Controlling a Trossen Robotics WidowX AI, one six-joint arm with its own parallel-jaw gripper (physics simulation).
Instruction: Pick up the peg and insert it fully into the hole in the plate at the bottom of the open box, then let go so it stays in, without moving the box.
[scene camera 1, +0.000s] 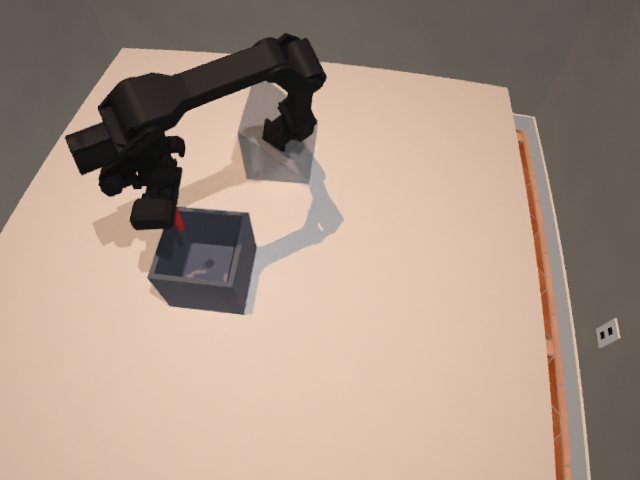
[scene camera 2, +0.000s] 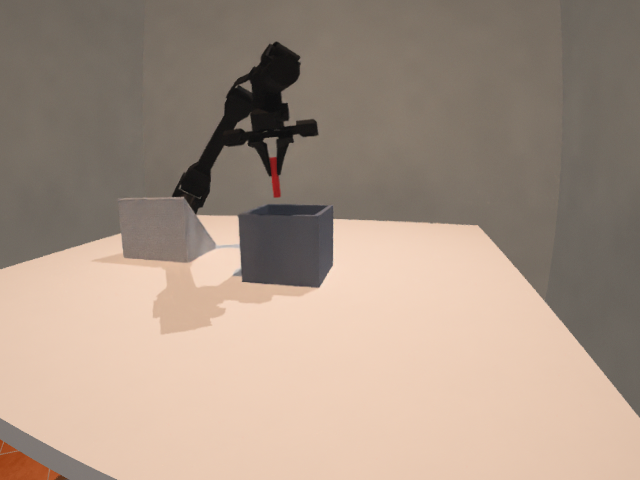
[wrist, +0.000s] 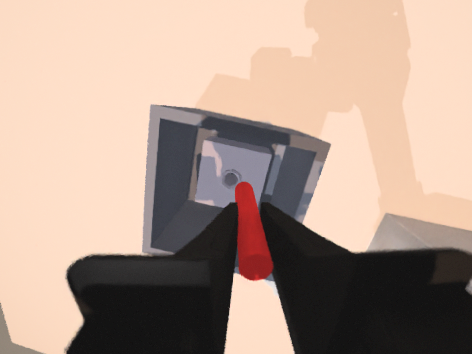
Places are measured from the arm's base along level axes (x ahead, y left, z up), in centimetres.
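Where they show: gripper, fingertip midpoint: (scene camera 2: 274, 175) (wrist: 248, 209); arm's base at its link origin: (scene camera 1: 274, 135) (scene camera 2: 179, 218).
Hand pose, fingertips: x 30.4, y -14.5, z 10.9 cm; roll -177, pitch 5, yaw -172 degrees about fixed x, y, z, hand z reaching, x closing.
Note:
Things, the pixels of their top centre, and the offset from my fingertips. Level surfaces: height alone.
- red peg at its top centre: (wrist: 246, 267) (scene camera 1: 169, 200) (scene camera 2: 274, 157) dz +3.7, dx -0.1, dy +0.6 cm
- dark blue-grey open box at its top centre: (wrist: 223, 205) (scene camera 1: 199, 244) (scene camera 2: 288, 209) dz -7.2, dx +1.9, dy +3.7 cm
- plate at its top centre: (wrist: 231, 180) (scene camera 1: 208, 263) dz -14.9, dx +1.9, dy +3.7 cm
- table at its surface level: dz -21.0 cm
A red peg (scene camera 1: 179, 219) (scene camera 2: 275, 178) (wrist: 252, 235) is held nearly upright, slightly tilted, between the fingertips of my gripper (scene camera 2: 274, 167) (wrist: 248, 209). The gripper is shut on the peg, and the peg's lower end is above the rim of the box in scene camera 2. The dark blue-grey open box (scene camera 1: 206, 295) (scene camera 2: 280, 249) (wrist: 151, 180) stands on the table below. The plate (scene camera 1: 222, 253) (wrist: 250, 165) lies at its bottom, with a round hole (scene camera 1: 207, 262) (wrist: 230, 178). In the wrist view the peg's lower end shows just beside the hole, to the lower right.
A grey wedge-shaped block (scene camera 1: 279, 165) (scene camera 2: 153, 228) (wrist: 425, 240) stands on the table (scene camera 1: 361, 361) (scene camera 2: 361, 361) near the arm's base. The arm's upper links pass above it. The box walls rise around the plate.

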